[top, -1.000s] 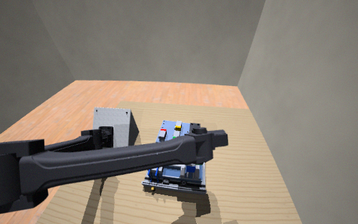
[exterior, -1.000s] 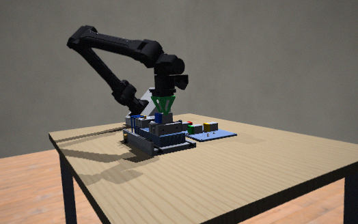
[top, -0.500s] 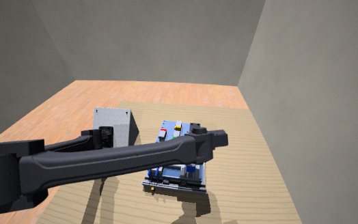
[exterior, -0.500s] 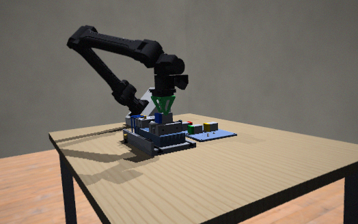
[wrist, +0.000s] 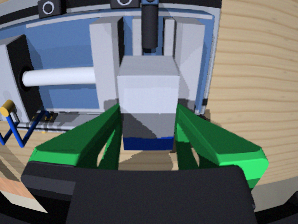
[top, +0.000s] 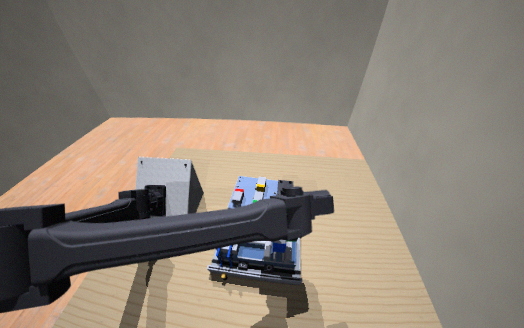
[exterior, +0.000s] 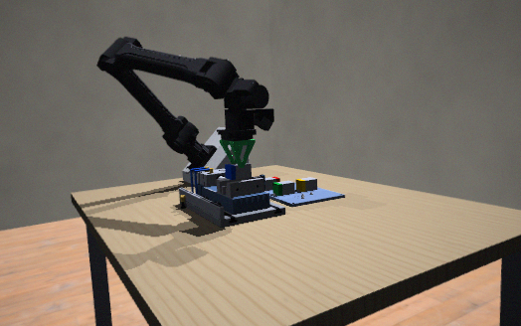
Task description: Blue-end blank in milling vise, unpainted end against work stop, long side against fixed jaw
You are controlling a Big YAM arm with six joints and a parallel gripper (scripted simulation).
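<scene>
Now: hand 20 mm above the blue-ended blank. From my hand the other things lie so: dark work stop rod: 50 mm to the left, 50 mm below; green-ended blank: 210 mm to the left, 110 mm below, 80 mm behind; vise: 100 mm below, 70 mm behind, 10 mm to the left.
</scene>
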